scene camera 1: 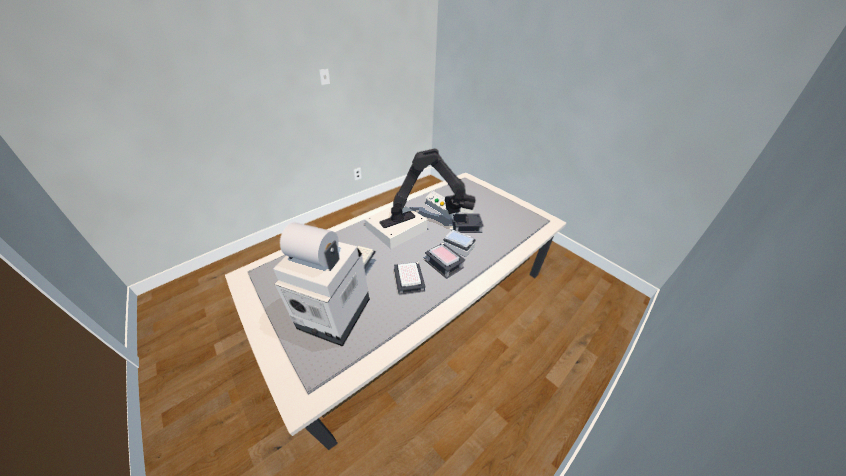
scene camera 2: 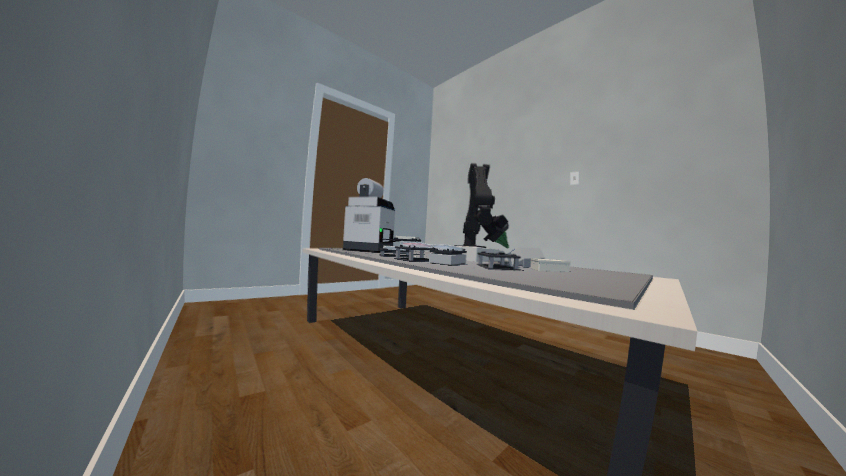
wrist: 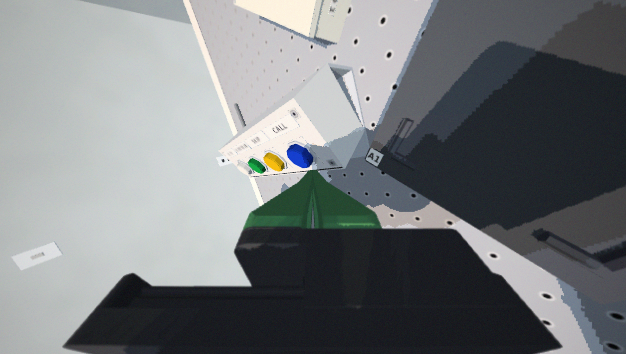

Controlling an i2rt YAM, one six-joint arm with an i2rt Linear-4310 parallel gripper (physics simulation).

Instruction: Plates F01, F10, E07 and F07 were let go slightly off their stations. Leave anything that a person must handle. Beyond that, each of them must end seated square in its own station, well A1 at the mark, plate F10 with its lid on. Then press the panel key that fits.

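The key panel [wrist: 320, 110] [scene camera 1: 436, 204] has a blue key [wrist: 300, 156] by the word CALL, a yellow key [wrist: 274, 161], a green key [wrist: 256, 165] and a pale key. My gripper [wrist: 312, 176] is shut with its green fingertips together; in the wrist view the tips overlap the panel's lower edge, just below the blue key. Contact cannot be told. A white plate with pink wells [scene camera 1: 408, 274], a pink plate [scene camera 1: 444, 255] and a light blue plate [scene camera 1: 459, 239] rest on stations. Their labels are too small to read. A dark station [scene camera 1: 467, 222] [wrist: 500, 125] marked A1 is beside the panel.
A white machine with a roll on top [scene camera 1: 322, 290] [scene camera 2: 367, 224] stands at one end of the table, with a pale plate [scene camera 1: 366, 256] partly behind it. A cream box [wrist: 285, 15] [scene camera 2: 550, 264] lies beyond the panel. The arm's white base [scene camera 1: 395, 232] is behind the stations.
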